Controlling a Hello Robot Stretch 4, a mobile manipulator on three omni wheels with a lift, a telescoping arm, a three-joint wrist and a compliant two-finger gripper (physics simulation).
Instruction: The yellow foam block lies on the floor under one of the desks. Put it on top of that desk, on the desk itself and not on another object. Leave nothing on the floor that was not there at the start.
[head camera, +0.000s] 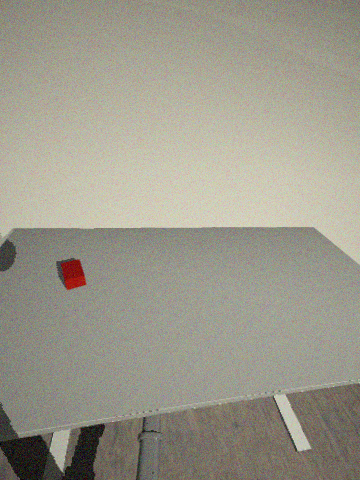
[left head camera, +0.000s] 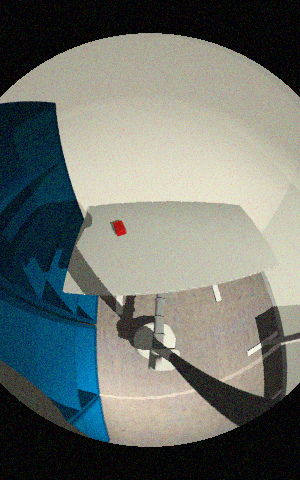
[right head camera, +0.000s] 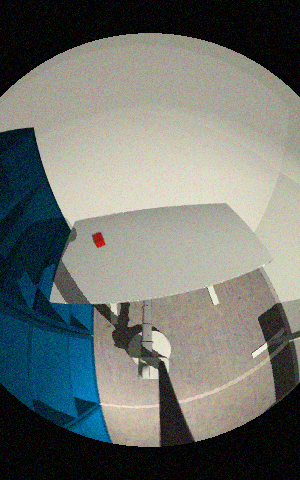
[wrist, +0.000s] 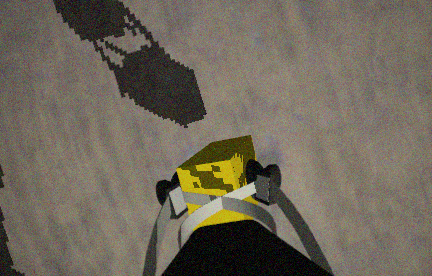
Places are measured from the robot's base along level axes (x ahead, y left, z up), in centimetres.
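Where they show: gripper, fingertip midpoint: (wrist: 217, 179).
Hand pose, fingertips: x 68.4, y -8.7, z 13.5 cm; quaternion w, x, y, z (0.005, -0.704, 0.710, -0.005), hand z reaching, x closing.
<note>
After its pixels a point has its place.
The yellow foam block (wrist: 205, 179) {x 69.7, y -7.8, z 18.9 cm} is between the two fingertips of my gripper (wrist: 217, 179) {x 68.4, y -8.7, z 13.5 cm} in the wrist view. The gripper is shut on it, with a rubber tip at each side. The block is a little tilted and is off the floor (wrist: 340, 100) {x 74.6, y -30.3, z -2.7 cm}; the gripper's shadow lies apart from it, up and to the left. The grey desk (head camera: 200, 325) {x 51.6, y -12.6, z 92.3 cm} (left head camera: 175, 245) {x 58.0, y -5.5, z 92.3 cm} (right head camera: 165, 255) {x 55.3, y -13.1, z 92.3 cm} stands ahead, and my arm (head camera: 150, 455) {x 30.2, y -0.4, z 55.7 cm} (left head camera: 159, 320) {x 18.1, y -0.3, z 56.0 cm} (right head camera: 147, 325) {x 20.3, y -0.9, z 56.8 cm} reaches under its front edge. The head views do not show the gripper or the yellow block; the desk top hides that area.
A red block (head camera: 73, 274) {x 65.5, y 29.5, z 96.8 cm} (left head camera: 119, 228) {x 65.0, y 29.5, z 96.7 cm} (right head camera: 99, 240) {x 64.7, y 28.4, z 96.8 cm} lies on the desk's left part, towards the back. A large blue piece of furniture (left head camera: 86, 350) {x -26.8, y 70.8, z 4.9 cm} (right head camera: 80, 360) {x -28.4, y 75.8, z 4.9 cm} stands close on the left. White desk feet (head camera: 292, 422) {x 56.7, y -79.8, z -0.2 cm} show below the desk's front edge. A pale wall (head camera: 180, 125) {x 112.1, y -2.7, z 138.1 cm} is behind the desk.
</note>
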